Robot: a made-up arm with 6 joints.
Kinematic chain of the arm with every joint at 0, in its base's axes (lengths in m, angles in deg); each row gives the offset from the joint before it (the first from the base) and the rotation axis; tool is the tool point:
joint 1: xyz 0 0 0.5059 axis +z
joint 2: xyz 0 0 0 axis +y
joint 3: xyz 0 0 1.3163 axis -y
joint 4: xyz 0 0 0 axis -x
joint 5: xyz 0.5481 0 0 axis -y
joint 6: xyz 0 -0.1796 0 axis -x
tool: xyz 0 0 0
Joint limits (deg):
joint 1: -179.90..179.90
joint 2: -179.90..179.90
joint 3: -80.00..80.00
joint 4: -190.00..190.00
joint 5: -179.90..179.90
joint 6: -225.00..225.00
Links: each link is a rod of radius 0.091 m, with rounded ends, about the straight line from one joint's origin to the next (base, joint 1, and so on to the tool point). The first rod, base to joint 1, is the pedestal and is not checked.
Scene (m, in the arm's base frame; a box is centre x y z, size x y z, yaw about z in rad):
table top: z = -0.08
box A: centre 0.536 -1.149 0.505 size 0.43 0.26 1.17 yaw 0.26
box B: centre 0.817 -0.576 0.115 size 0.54 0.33 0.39 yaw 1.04
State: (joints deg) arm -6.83 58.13 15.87 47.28 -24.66 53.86
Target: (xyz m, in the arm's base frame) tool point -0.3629 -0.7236 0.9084
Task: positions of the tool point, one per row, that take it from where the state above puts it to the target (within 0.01 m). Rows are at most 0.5 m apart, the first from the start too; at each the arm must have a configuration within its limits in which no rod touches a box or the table.
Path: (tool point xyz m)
1: 1.3354 -0.6374 1.1467
2: 1.0003 -0.8433 1.3329
3: 0.6331 -0.9107 1.4829
4: 0.2897 -0.8416 1.5918
5: 0.0184 -0.6598 1.6569
6: -0.1460 -0.4056 1.6765
7: -0.1789 -0.6214 1.5072
8: -0.2172 -0.7771 1.3034
9: -0.2549 -0.8712 1.0839
10: -0.2862 -0.9085 0.8654
11: -0.3356 -0.8164 0.8857
12: -0.3629 -0.7236 0.9084

